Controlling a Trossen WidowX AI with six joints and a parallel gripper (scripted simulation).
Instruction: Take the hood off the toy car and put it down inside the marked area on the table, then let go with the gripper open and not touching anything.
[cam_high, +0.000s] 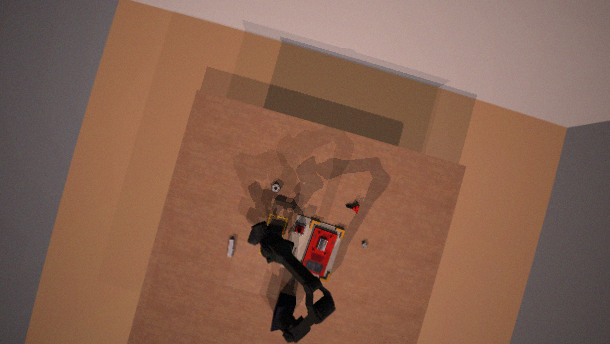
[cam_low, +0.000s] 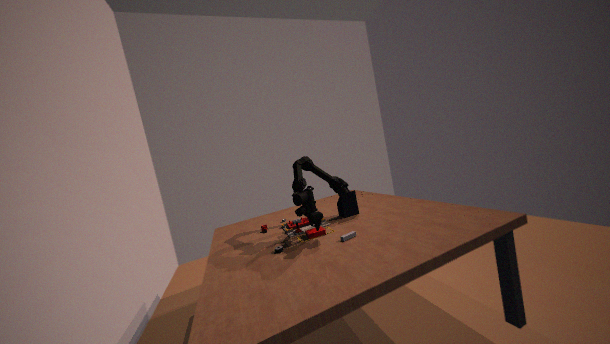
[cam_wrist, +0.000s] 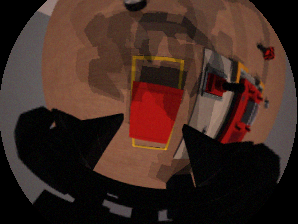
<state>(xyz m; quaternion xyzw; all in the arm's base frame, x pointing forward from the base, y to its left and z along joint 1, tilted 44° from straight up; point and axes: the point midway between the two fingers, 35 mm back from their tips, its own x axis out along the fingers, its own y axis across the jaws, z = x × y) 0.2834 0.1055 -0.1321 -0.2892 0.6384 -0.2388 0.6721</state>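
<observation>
Now: gripper tip 2 cm above the red hood. From my gripper tip the other things lie so: white bar (16 cm to the left, 12 cm behind, 2 cm below); then round wheel (21 cm ahead, 7 cm to the left, 3 cm below).
</observation>
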